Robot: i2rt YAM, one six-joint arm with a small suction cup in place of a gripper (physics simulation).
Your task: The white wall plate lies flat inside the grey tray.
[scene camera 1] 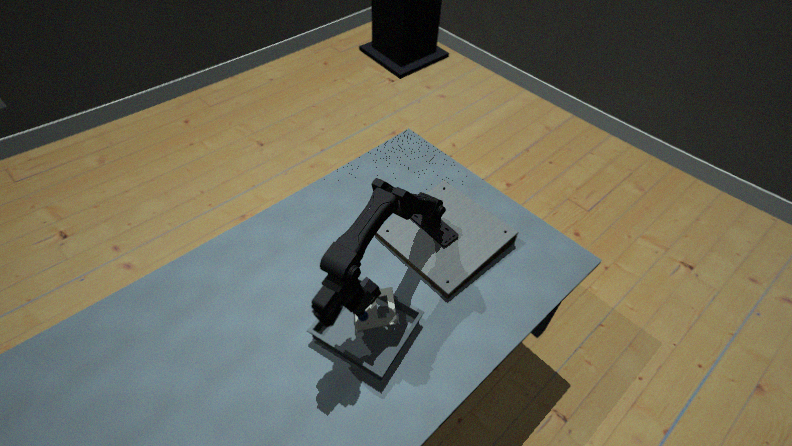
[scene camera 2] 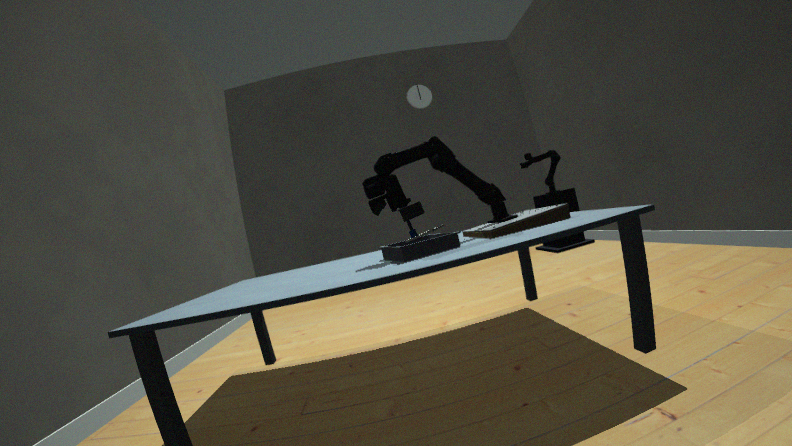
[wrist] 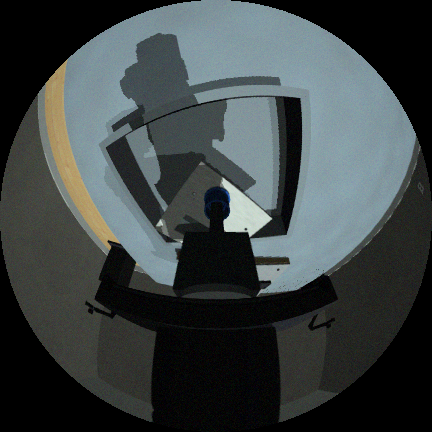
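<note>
The white wall plate [scene camera 1: 385,311] [scene camera 2: 430,228] [wrist: 246,213] hangs tilted on my suction cup [scene camera 1: 362,316] [scene camera 2: 412,232] [wrist: 217,200], which sits on its top face. The plate is over the back part of the grey tray [scene camera 1: 402,345] [scene camera 2: 419,249] [wrist: 304,160], near the corner closest to the arm's base. One edge of the plate rises a little above the tray's rim in the scene camera 2 view. I cannot tell whether its low edge touches the tray floor. The arm's shadow covers much of the tray.
The arm's base stands on a grey mounting board [scene camera 1: 479,242] [scene camera 2: 523,221] behind the tray. The table's edge [scene camera 1: 487,365] runs close to the tray's right side. A black pillar [scene camera 1: 405,33] stands on the floor, and a second small arm [scene camera 2: 548,169] stands beyond the table.
</note>
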